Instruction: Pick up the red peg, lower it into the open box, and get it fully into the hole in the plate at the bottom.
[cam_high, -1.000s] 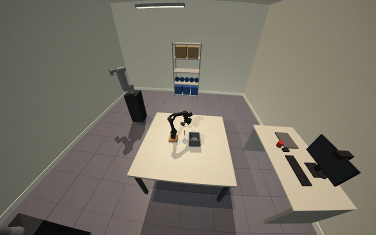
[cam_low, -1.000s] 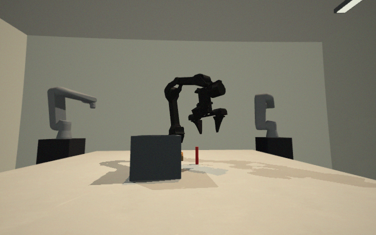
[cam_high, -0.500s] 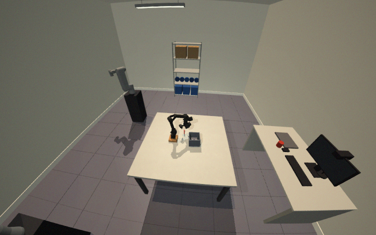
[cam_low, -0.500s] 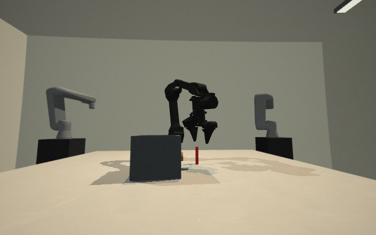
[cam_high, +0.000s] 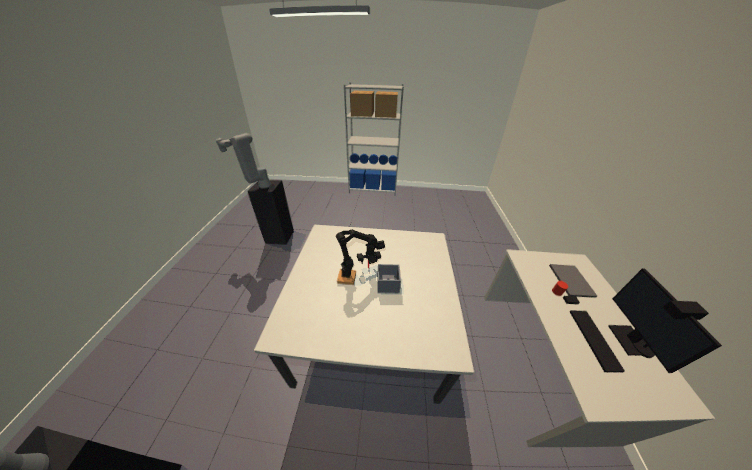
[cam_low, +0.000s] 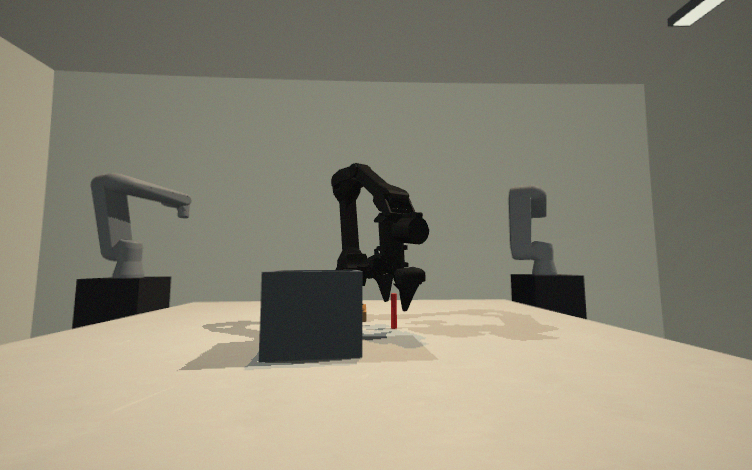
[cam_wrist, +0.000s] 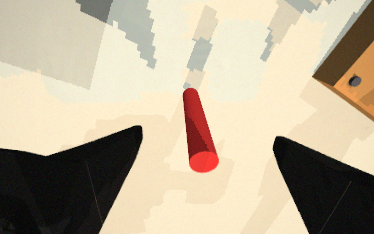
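My gripper tip is now 10 mm short of the red peg and 10 mm above it. The rest, counted from my gripper tip: plate: 170 mm to the right, 170 mm ahead.
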